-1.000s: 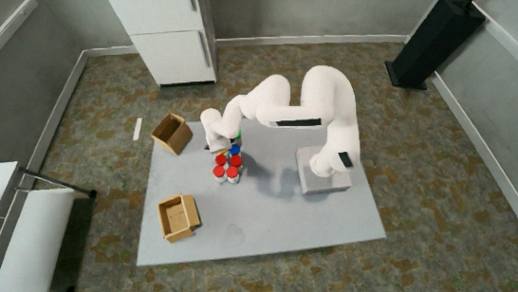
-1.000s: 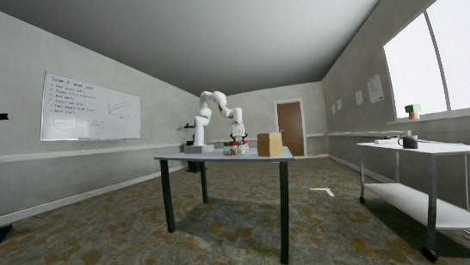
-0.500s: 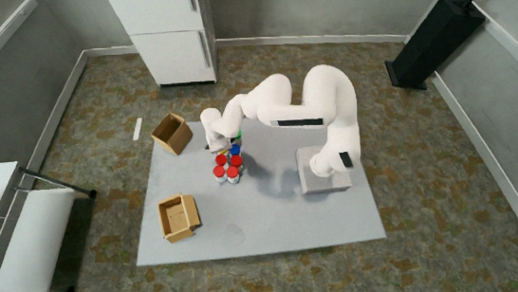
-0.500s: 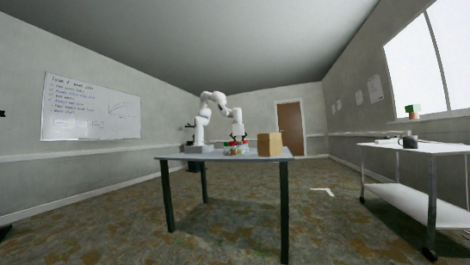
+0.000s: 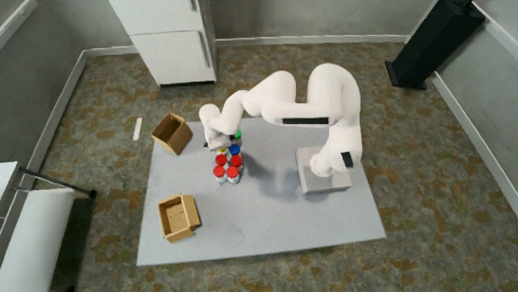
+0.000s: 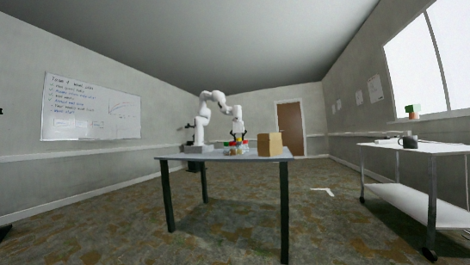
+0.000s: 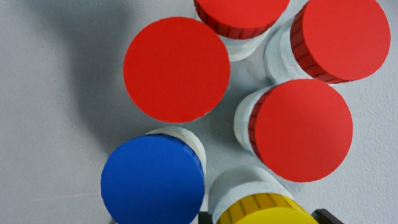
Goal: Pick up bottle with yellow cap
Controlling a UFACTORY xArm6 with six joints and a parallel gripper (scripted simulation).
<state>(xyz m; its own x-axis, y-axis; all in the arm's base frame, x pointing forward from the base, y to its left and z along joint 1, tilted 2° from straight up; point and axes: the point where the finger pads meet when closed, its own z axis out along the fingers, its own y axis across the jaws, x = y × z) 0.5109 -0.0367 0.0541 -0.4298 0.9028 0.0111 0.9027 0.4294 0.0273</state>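
Right now the red-capped bottle is 70 mm below my hand, 60 mm to the left of it and 10 mm behind it. From my hand the other things lie so: green-capped bottle: 90 mm to the right, 70 mm below, 60 mm behind.
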